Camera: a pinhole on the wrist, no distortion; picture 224 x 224 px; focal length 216.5 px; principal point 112.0 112.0 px. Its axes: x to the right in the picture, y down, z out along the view. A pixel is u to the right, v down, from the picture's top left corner.
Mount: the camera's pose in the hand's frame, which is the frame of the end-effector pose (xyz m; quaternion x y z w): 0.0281 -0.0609 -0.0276 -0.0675 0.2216 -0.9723 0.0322
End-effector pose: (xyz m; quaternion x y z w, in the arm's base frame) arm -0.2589 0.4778 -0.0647 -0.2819 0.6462 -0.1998 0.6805
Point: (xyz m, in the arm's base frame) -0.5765 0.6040 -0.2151
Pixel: behind the camera
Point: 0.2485 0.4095 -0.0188
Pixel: 131 40
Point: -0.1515 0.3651 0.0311
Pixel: 177 162
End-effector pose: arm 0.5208 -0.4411 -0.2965 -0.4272 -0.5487 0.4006 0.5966
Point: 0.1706 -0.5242 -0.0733
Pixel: 178 106
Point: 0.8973 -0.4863 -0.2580
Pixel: behind the camera
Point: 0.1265 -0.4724 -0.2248
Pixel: 179 11
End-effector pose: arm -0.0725 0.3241 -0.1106 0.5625 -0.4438 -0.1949 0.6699
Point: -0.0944 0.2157 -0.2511
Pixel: 161 169
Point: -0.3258 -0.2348 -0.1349
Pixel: 43 44
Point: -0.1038 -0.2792 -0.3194
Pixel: 10 153
